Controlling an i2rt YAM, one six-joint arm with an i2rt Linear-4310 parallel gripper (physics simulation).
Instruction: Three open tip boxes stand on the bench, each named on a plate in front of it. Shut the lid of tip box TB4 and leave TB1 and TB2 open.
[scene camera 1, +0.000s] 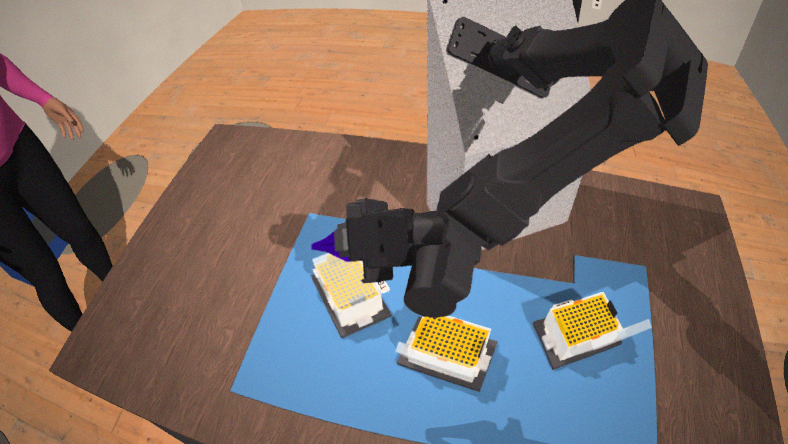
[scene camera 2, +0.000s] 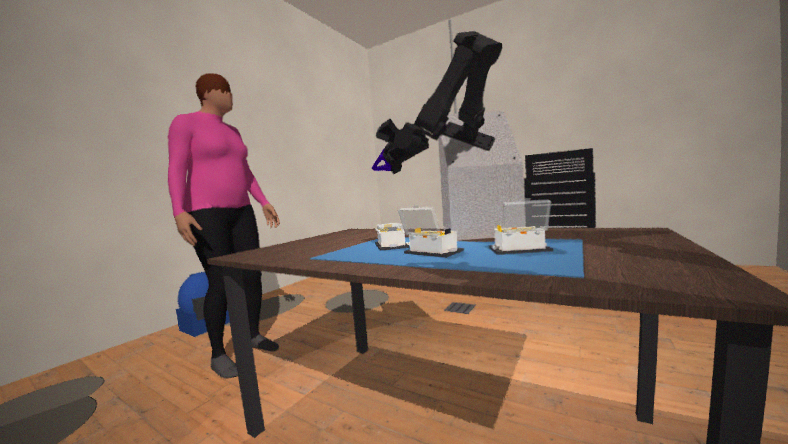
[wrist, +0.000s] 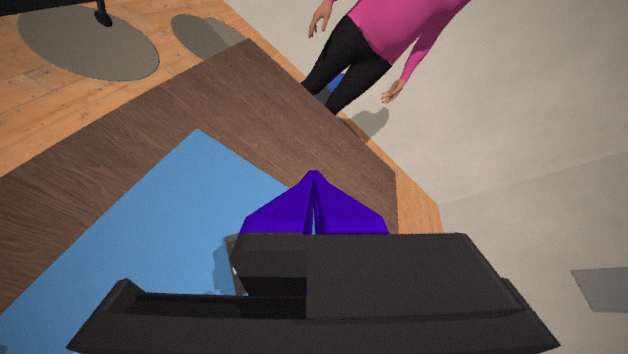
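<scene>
My gripper (scene camera 1: 313, 246) (wrist: 313, 177) is visible in scene camera 1 and the wrist view. A blue mat (scene camera 1: 297, 360) (wrist: 166, 234) is visible in the same views.
</scene>
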